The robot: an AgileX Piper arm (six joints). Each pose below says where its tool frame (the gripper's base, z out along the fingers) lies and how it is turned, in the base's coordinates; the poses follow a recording.
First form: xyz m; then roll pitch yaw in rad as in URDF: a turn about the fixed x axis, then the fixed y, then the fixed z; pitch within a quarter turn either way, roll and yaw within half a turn.
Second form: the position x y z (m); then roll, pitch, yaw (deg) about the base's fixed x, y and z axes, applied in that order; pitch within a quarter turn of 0, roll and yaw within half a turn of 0. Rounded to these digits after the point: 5 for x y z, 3 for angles.
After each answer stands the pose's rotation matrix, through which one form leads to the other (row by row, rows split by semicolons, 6 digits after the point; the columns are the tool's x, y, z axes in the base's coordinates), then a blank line. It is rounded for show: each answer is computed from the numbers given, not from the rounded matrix.
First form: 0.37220, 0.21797, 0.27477, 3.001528, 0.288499, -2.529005
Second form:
0.37220, 0.21797, 0.27477, 171.975, 16.530, -144.901
-0.784350 -0.601853 0.150227; -0.551223 0.787312 0.276211; -0.284514 0.133837 -0.949284

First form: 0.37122, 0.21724, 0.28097, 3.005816, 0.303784, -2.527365
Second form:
0.37122, 0.21724, 0.28097, 172.221, 17.406, -144.807
-0.779800 -0.604113 0.164196; -0.549938 0.786362 0.281431; -0.299133 0.129162 -0.945429

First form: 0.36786, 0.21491, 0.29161, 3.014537, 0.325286, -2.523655
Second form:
0.36786, 0.21491, 0.29161, 172.720, 18.638, -144.595
-0.772332 -0.607692 0.184969; -0.548974 0.785044 0.286939; -0.319580 0.120069 -0.939921

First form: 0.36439, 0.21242, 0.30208, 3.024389, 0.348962, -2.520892
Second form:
0.36439, 0.21242, 0.30208, 173.285, 19.994, -144.436
-0.764442 -0.610140 0.208226; -0.546551 0.784636 0.292623; -0.341923 0.109888 -0.933281

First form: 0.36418, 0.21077, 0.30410, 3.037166, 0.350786, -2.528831
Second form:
0.36418, 0.21077, 0.30410, 174.017, 20.099, -144.891
-0.768245 -0.601299 0.219635; -0.540105 0.793006 0.281831; -0.343636 0.097889 -0.933987

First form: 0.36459, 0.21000, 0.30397, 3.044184, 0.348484, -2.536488
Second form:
0.36459, 0.21000, 0.30397, 174.419, 19.967, -145.330
-0.773007 -0.593465 0.224188; -0.534656 0.799652 0.273312; -0.341473 0.091409 -0.935436

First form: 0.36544, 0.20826, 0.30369, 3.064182, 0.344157, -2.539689
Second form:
0.36544, 0.20826, 0.30369, 175.565, 19.719, -145.513
-0.775925 -0.586024 0.233488; -0.533010 0.807017 0.254213; -0.337403 0.072799 -0.938541

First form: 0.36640, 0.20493, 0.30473, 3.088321, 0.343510, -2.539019
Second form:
0.36640, 0.20493, 0.30473, 176.948, 19.682, -145.475
-0.775747 -0.580735 0.246906; -0.533653 0.812547 0.234481; -0.336794 0.050136 -0.940243

